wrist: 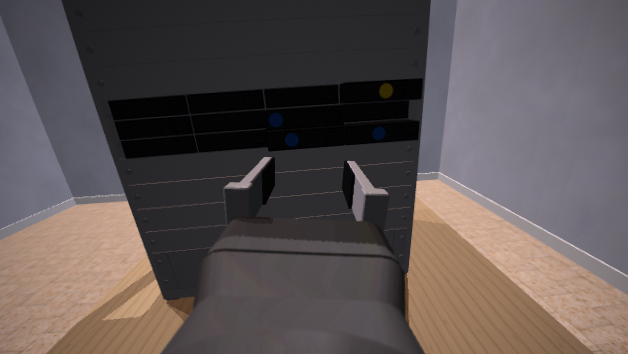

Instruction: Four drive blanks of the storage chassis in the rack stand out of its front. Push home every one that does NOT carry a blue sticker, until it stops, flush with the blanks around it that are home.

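Places are measured from the arm's base along level axes (x down, y back, z left), in centimetres.
Where they show: gripper, between the fingertips: (pixel 309 173).
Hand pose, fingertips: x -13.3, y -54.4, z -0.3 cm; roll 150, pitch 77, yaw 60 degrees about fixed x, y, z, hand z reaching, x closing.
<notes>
Each offset is from my fingertips to the top centre of the thing. "spot": to the spot under its first point. Level surfaces: height alone.
The storage chassis @[spot: dx -5.6, dy -21.9, dz +23.5 cm] (pixel 118 111) shows as three rows of black drive blanks. The top-right blank @[dx -7.1, dy -20.3, dz -13.9 cm] (pixel 367 93) carries a yellow sticker @[dx -6.7, dy -14.3, dz -13.5 cm] (pixel 386 91) and stands out past the middle-row blank @[dx -4.3, dy -23.8, dz -14.2 cm] (pixel 375 110) below it. The bottom-right blank @[spot: dx +0.0, dy -14.7, dz -9.8 cm] (pixel 359 135) has a blue sticker @[dx -1.0, dy -14.4, dz -12.6 cm] (pixel 379 133) and also stands out. In the third column, the middle blank @[dx -4.3, dy -21.5, dz -2.9 cm] (pixel 310 118) and the bottom blank @[dx -1.4, dy -21.5, dz -2.9 cm] (pixel 312 138) each carry a blue sticker; how far they stand out is hard to tell. The two left columns look flush. My gripper (pixel 309 173) is open and empty, its fingertips below the third column in the view.
The dark rack @[spot: dx -13.6, dy -21.4, dz +5.2 cm] (pixel 240 42) has plain panels above and below the chassis. It stands on a wooden surface @[dx +31.3 cm] (pixel 465 285). Grey-blue walls (pixel 530 90) rise behind and at both sides, and a tiled floor (pixel 55 245) lies around.
</notes>
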